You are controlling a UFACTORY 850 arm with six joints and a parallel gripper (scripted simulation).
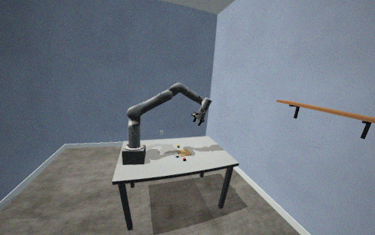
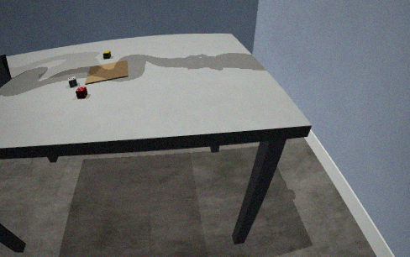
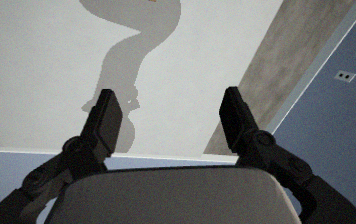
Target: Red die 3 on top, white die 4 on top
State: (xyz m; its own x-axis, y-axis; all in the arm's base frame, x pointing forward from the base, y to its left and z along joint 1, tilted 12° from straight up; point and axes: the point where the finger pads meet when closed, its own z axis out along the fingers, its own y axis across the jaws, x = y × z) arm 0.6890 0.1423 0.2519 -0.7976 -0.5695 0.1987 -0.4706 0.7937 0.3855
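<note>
Right now my hand is 16 cm past the red die, 25 cm to the left of it and 33 cm above it. Also, from my hand: tan mat (14 cm behind, 9 cm to the right, 34 cm below); then white die (23 cm behind, 18 cm to the right, 33 cm below); then yellow die (20 cm behind, 4 cm to the left, 33 cm below).
</note>
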